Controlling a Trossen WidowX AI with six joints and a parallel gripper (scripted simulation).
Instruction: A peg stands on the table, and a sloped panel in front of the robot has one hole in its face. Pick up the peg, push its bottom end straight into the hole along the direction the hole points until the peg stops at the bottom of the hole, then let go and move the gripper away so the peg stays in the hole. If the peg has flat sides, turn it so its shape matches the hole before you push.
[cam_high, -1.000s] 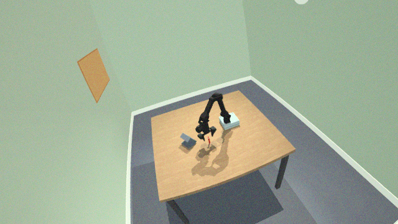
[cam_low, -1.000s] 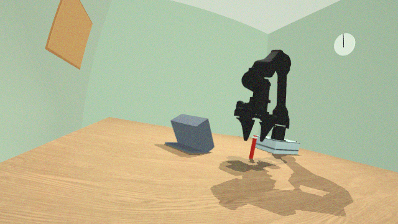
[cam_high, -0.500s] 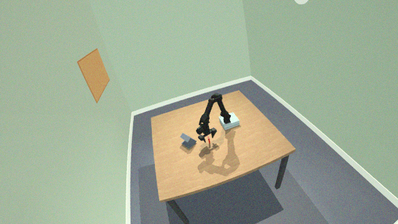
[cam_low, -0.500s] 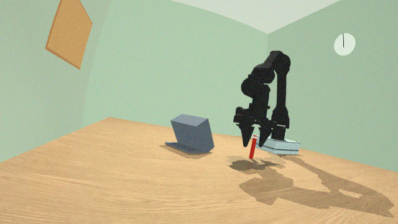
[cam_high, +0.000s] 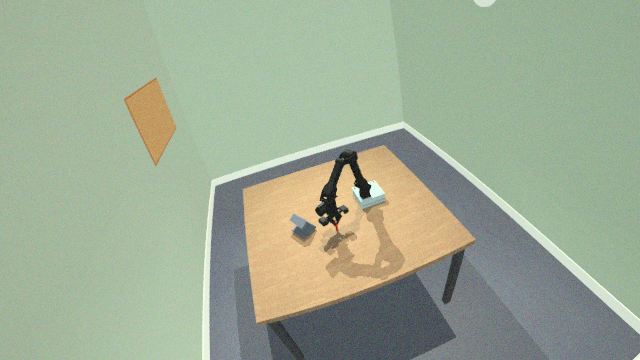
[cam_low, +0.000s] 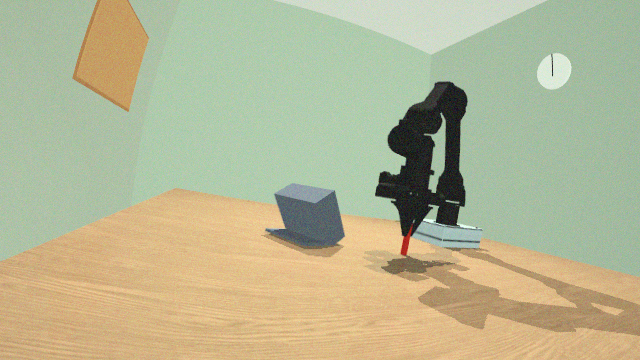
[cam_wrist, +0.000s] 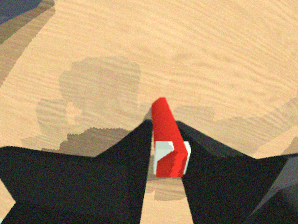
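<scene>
Now: gripper tip 19 cm short of the sloped panel, 10 cm to the left of it and 1 cm below it. The rest, counted from my gripper tip: red peg (2 cm above).
</scene>
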